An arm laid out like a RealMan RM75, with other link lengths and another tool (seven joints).
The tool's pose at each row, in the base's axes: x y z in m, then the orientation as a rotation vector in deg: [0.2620 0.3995 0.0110 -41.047 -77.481 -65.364]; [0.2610 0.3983 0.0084 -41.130 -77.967 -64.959]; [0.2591 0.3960 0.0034 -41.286 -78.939 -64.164]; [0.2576 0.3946 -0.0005 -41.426 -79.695 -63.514]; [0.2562 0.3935 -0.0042 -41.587 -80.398 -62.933]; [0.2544 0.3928 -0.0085 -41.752 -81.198 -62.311]
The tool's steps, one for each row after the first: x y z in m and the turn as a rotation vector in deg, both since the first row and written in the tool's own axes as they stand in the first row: [-0.0021 -0.0019 -0.0011 0.336 -0.429 0.073]; [-0.0062 -0.0054 -0.0032 1.001 -1.284 0.202]; [-0.0095 -0.0081 -0.0045 1.525 -1.964 0.327]; [-0.0126 -0.0105 -0.0056 1.978 -2.614 0.436]; [-0.0164 -0.0133 -0.0061 2.477 -3.343 0.525]
